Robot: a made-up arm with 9 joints. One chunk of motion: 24 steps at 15 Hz.
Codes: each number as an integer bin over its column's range. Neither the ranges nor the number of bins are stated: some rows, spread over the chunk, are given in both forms.
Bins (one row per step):
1: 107 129 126 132 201 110
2: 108 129 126 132 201 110
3: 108 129 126 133 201 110
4: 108 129 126 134 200 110
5: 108 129 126 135 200 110
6: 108 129 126 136 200 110
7: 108 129 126 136 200 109
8: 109 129 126 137 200 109
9: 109 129 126 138 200 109
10: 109 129 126 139 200 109
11: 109 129 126 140 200 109
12: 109 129 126 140 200 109
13: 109 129 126 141 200 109
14: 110 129 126 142 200 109
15: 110 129 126 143 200 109
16: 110 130 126 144 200 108
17: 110 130 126 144 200 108
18: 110 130 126 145 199 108
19: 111 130 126 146 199 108
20: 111 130 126 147 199 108
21: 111 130 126 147 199 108
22: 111 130 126 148 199 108
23: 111 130 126 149 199 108
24: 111 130 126 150 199 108
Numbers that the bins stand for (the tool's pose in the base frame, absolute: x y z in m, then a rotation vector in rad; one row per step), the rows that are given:
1: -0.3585 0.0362 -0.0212 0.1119 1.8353 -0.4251
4: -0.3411 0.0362 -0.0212 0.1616 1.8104 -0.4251
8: -0.3236 0.0362 -0.0212 0.2362 1.8104 -0.4500
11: -0.3236 0.0362 -0.0212 0.3108 1.8104 -0.4500
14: -0.3061 0.0362 -0.0212 0.3605 1.8104 -0.4500
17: -0.3061 0.0537 -0.0212 0.4102 1.8104 -0.4748
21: -0.2886 0.0537 -0.0212 0.4848 1.7855 -0.4748
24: -0.2886 0.0537 -0.0212 0.5594 1.7855 -0.4748
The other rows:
2: -0.3411 0.0362 -0.0212 0.1119 1.8353 -0.4251
3: -0.3411 0.0362 -0.0212 0.1367 1.8353 -0.4251
5: -0.3411 0.0362 -0.0212 0.1865 1.8104 -0.4251
6: -0.3411 0.0362 -0.0212 0.2113 1.8104 -0.4251
7: -0.3411 0.0362 -0.0212 0.2113 1.8104 -0.4500
9: -0.3236 0.0362 -0.0212 0.2611 1.8104 -0.4500
10: -0.3236 0.0362 -0.0212 0.2859 1.8104 -0.4500
12: -0.3236 0.0362 -0.0212 0.3108 1.8104 -0.4500
13: -0.3236 0.0362 -0.0212 0.3356 1.8104 -0.4500
15: -0.3061 0.0362 -0.0212 0.3854 1.8104 -0.4500
16: -0.3061 0.0537 -0.0212 0.4102 1.8104 -0.4748
18: -0.3061 0.0537 -0.0212 0.4351 1.7855 -0.4748
19: -0.2886 0.0537 -0.0212 0.4600 1.7855 -0.4748
20: -0.2886 0.0537 -0.0212 0.4848 1.7855 -0.4748
22: -0.2886 0.0537 -0.0212 0.5097 1.7855 -0.4748
23: -0.2886 0.0537 -0.0212 0.5345 1.7855 -0.4748

